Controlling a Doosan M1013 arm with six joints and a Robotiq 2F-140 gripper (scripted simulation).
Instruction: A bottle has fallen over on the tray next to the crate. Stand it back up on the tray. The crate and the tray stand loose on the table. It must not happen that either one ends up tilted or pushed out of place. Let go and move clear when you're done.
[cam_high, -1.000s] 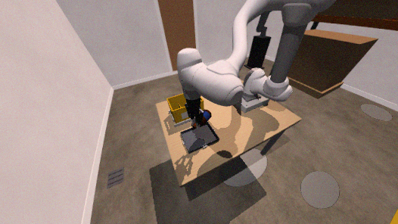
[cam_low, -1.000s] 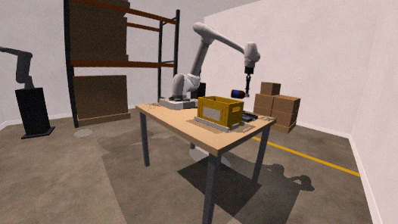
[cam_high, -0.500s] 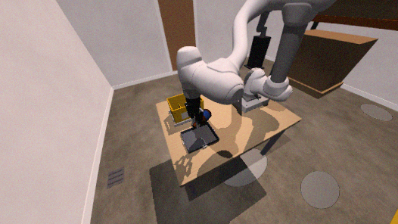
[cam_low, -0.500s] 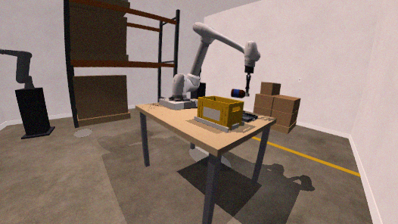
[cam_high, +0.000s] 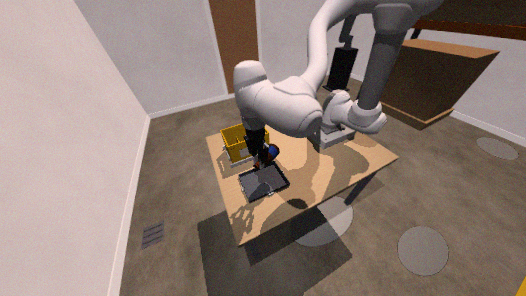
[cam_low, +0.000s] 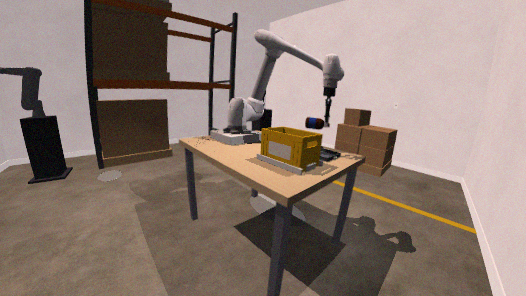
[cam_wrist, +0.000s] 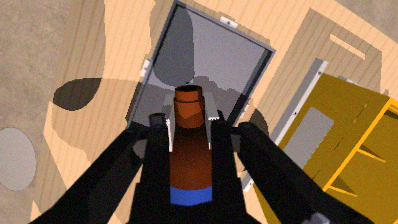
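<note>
Right now my hand is 5 cm past the brown bottle, 3 cm to the left of it and 2 cm above it. The rest, counted from my hand: yellow crate 32 cm to the right, 14 cm below; dark grey tray 21 cm below, 3 cm to the right, 2 cm behind.
</note>
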